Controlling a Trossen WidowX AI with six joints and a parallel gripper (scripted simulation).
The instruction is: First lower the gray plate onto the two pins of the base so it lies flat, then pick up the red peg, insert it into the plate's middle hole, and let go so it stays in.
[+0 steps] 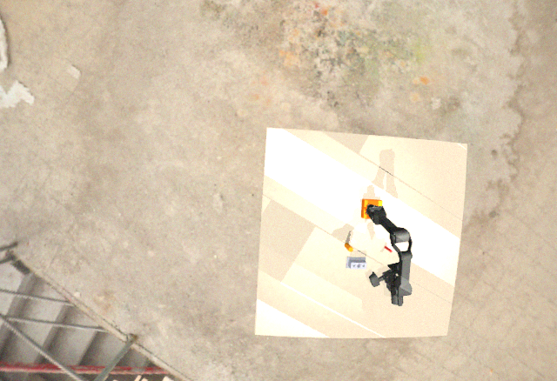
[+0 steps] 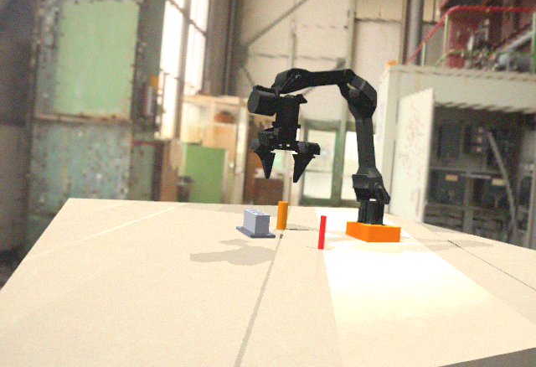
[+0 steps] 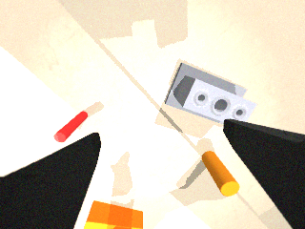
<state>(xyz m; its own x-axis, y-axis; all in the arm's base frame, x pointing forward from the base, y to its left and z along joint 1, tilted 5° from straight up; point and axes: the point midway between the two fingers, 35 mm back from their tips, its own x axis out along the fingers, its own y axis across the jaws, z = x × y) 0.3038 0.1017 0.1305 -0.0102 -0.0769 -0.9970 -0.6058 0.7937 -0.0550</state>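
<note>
My gripper tip is 11 cm above the red peg, 10 cm past it and 8 cm to the right of it. Round my gripper tip: gray plate 11 cm below, 8 cm to the right, 4 cm ahead; orange cylinder 17 cm to the right, 11 cm below, 5 cm behind.
</note>
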